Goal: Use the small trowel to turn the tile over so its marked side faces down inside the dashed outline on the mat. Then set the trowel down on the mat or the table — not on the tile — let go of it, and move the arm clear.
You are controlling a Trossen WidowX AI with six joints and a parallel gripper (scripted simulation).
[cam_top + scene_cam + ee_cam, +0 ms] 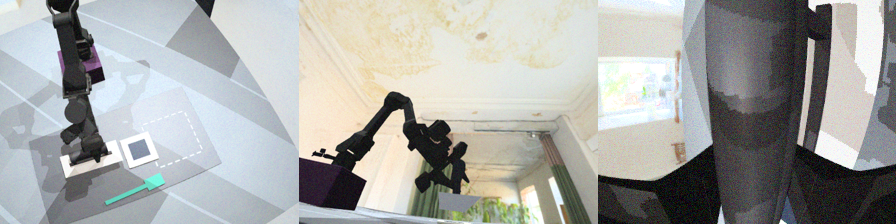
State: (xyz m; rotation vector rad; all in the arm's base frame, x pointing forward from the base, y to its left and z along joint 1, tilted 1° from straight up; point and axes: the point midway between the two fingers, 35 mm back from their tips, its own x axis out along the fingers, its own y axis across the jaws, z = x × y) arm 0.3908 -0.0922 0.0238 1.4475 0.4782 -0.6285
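My gripper tip is 11 cm above the grey mat, 7 cm to the right of it and 2 cm past it. Round my gripper tip: tile (14 cm to the left, 9 cm below); teal trowel (12 cm ahead, 9 cm to the left, 9 cm below).
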